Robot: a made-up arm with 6 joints.
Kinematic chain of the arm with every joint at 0, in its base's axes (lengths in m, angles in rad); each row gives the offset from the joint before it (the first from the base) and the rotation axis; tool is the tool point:
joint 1: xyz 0 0 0.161 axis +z
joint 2: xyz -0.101 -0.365 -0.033 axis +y
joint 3: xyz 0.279 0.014 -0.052 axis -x
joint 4: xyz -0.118 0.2 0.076 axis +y
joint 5: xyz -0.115 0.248 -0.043 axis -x
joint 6: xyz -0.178 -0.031 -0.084 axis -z
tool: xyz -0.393 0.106 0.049
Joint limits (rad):
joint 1: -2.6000..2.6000
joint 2: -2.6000..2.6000
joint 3: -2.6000..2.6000
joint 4: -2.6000..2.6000
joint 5: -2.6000..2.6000
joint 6: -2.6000..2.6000
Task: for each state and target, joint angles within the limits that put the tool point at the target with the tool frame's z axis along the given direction. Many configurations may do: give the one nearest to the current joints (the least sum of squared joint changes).
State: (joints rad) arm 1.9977 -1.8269 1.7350 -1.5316 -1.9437 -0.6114
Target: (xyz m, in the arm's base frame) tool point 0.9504 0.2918 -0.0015 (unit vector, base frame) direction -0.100 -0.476 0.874
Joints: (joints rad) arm 1.8120 -1.1213 1.9444 -1.4270 -2.2178 0.2691
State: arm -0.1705 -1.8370 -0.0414 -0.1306 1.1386 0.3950
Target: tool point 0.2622 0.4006 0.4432 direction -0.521 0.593 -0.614
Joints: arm 0.4802 -2.3062 0.3089 -0.4094 0.5976 0.9947
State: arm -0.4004 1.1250 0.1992 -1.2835 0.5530 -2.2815
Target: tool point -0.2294 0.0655 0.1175 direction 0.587 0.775 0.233
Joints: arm -1.0964 0.6334 0.8730 -0.6471 0.6565 -2.2600
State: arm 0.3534 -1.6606 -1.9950 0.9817 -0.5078 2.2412
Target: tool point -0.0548 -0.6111 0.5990 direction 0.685 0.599 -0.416
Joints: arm 0.3939 -0.9715 -1.8941 1.3937 -1.4251 2.3776
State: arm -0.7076 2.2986 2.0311 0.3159 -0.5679 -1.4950
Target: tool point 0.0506 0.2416 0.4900 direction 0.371 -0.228 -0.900
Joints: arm -1.0978 1.9140 1.4708 1.1884 -0.6782 -1.1249
